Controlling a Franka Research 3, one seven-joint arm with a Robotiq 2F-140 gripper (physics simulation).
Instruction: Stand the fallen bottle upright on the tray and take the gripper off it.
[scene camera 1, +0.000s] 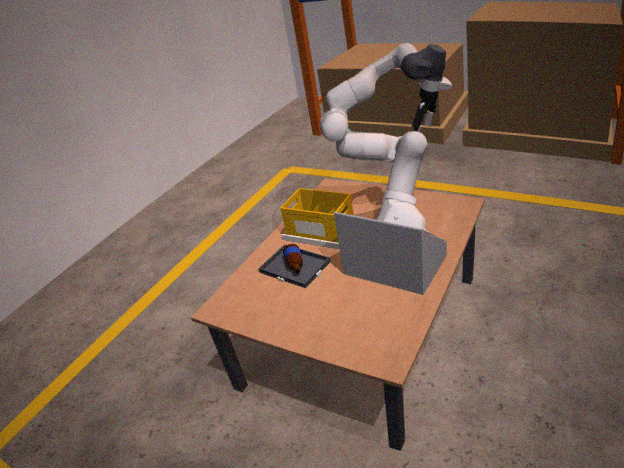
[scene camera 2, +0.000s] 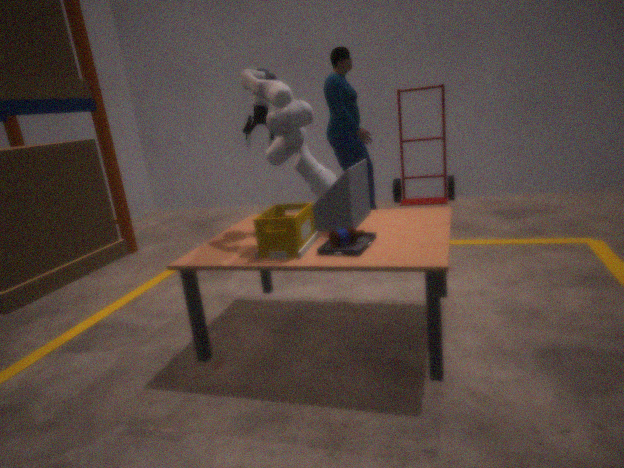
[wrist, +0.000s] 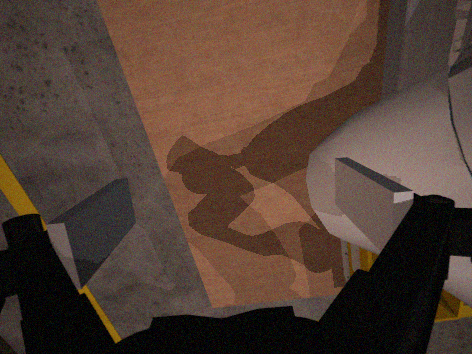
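Observation:
A brown bottle (scene camera 1: 293, 258) with a blue band lies on its side on the black tray (scene camera 1: 281, 279) (scene camera 2: 366, 244). In scene camera 1 its neck points toward the near side of the tray. The blue band of the bottle (scene camera 2: 343, 234) also shows in scene camera 2, blurred. My gripper (scene camera 1: 422, 123) (scene camera 2: 246, 137) (wrist: 232, 191) is open and empty. It hangs high above the far end of the table, well away from the bottle and the tray. Neither the bottle nor the tray shows in the wrist view.
A yellow crate (scene camera 1: 309, 217) (scene camera 2: 282, 236) stands just behind the tray, with a white strip (scene camera 1: 310, 241) between them. A tall grey panel (scene camera 1: 380, 251) (scene camera 2: 352, 196) stands beside the tray, near the arm's base. A person (scene camera 2: 342, 110) and a red hand truck (scene camera 2: 422, 139) are beyond the table.

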